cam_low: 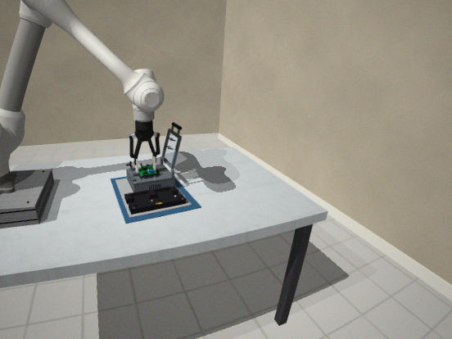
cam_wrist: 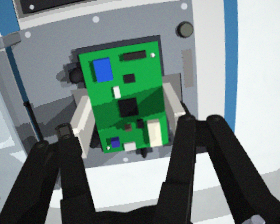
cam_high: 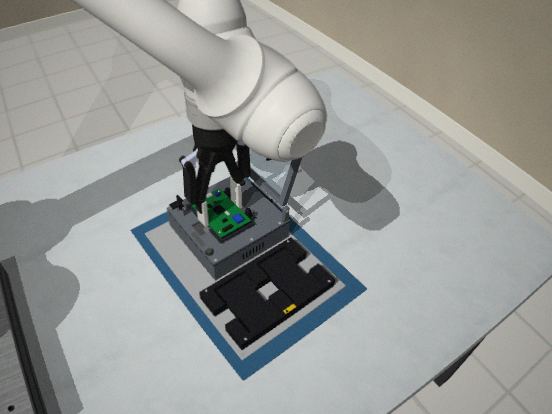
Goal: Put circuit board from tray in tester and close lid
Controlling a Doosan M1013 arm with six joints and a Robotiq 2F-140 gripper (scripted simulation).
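The green circuit board is 20 mm below my hand. From my hand the other things lie so: latch hook: 60 mm behind, 60 mm to the left, 10 mm below; then tester lid: 120 mm ahead, 10 mm to the right, 80 mm above.
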